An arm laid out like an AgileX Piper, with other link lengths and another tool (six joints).
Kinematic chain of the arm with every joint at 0, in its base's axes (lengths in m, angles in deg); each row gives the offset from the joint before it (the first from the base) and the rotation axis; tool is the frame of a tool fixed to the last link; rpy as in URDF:
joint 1: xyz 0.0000 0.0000 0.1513 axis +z
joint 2: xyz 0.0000 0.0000 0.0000 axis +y
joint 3: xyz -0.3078 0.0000 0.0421 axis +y
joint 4: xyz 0.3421 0.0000 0.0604 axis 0.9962 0 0.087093
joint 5: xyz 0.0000 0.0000 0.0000 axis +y
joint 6: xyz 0.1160 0.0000 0.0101 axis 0.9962 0 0.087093
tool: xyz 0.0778 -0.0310 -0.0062 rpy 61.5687 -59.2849 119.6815
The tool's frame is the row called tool.
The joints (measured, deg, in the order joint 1, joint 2, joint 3, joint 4, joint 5, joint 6), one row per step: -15.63 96.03 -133.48 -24.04 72.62 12.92; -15.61 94.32 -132.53 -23.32 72.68 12.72; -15.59 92.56 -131.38 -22.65 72.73 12.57; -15.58 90.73 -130.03 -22.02 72.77 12.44; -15.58 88.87 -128.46 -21.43 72.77 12.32; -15.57 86.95 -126.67 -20.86 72.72 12.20; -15.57 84.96 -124.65 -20.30 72.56 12.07; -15.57 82.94 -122.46 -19.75 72.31 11.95; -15.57 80.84 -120.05 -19.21 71.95 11.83; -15.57 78.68 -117.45 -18.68 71.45 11.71; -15.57 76.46 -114.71 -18.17 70.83 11.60; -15.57 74.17 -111.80 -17.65 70.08 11.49; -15.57 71.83 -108.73 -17.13 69.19 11.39; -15.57 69.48 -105.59 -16.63 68.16 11.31; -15.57 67.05 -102.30 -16.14 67.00 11.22
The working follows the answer.
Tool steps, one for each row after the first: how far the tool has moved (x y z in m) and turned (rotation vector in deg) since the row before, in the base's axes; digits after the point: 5 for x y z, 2 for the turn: -0.00944 0.00486 0.00603 0.20 -0.71 0.58; -0.00946 0.00474 0.00491 0.23 -0.59 0.53; -0.00963 0.00461 0.00391 0.24 -0.48 0.49; -0.00933 0.00435 0.00256 0.24 -0.32 0.46; -0.00913 0.00433 0.00141 0.25 -0.21 0.47; -0.00891 0.00420 0.00038 0.22 -0.14 0.49; -0.00854 0.00410 -0.00064 0.21 -0.09 0.50; -0.00839 0.00406 -0.00162 0.20 -0.05 0.51; -0.00810 0.00399 -0.00252 0.16 -0.04 0.54; -0.00800 0.00394 -0.00318 0.13 -0.07 0.54; -0.00782 0.00395 -0.00404 0.11 -0.09 0.57; -0.00750 0.00391 -0.00497 0.09 -0.12 0.59; -0.00713 0.00380 -0.00554 0.06 -0.20 0.59; -0.00709 0.00380 -0.00631 0.02 -0.24 0.61
Tool pose at each row, in the base's axes (x y z in m, rotation vector in deg; rounded; the steps above come from the unrounded poses): 0.40357 -0.21937 0.61520 121.14 -4.41 74.15; 0.39413 -0.21451 0.62122 121.03 -4.24 75.29; 0.38467 -0.20976 0.62613 121.00 -4.08 76.27; 0.37505 -0.20516 0.63005 121.03 -3.93 77.12; 0.36572 -0.20080 0.63261 121.15 -3.74 77.80; 0.35658 -0.19647 0.63401 121.36 -3.50 78.35; 0.34767 -0.19228 0.63439 121.59 -3.19 78.84; 0.33913 -0.18818 0.63376 121.86 -2.85 79.27; 0.33074 -0.18412 0.63213 122.15 -2.46 79.67; 0.32264 -0.18014 0.62962 122.41 -2.02 80.06; 0.31463 -0.17620 0.62643 122.62 -1.56 80.48; 0.30682 -0.17225 0.62240 122.81 -1.07 80.93; 0.29932 -0.16834 0.61743 122.98 -0.55 81.42; 0.29218 -0.16454 0.61190 123.05 -0.03 81.98; 0.28510 -0.16074 0.60558 123.07 0.52 82.59

